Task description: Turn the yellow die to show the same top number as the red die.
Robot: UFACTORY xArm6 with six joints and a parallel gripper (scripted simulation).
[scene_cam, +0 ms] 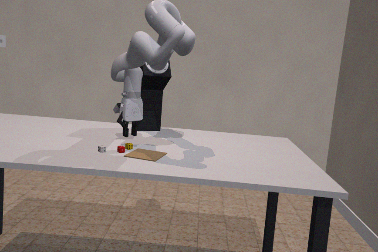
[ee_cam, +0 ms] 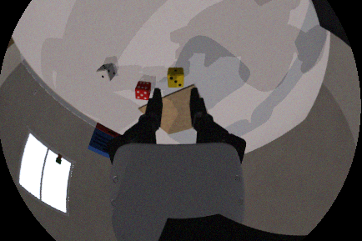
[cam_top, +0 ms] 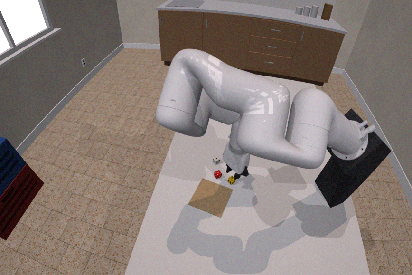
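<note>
Right now the yellow die is 70 mm below my hand. The rest, counted from my hand: red die: 60 mm ahead, 20 mm to the right, 70 mm below; mat: 70 mm ahead, 90 mm to the left, 80 mm below; white die: 80 mm ahead, 100 mm to the right, 70 mm below.
</note>
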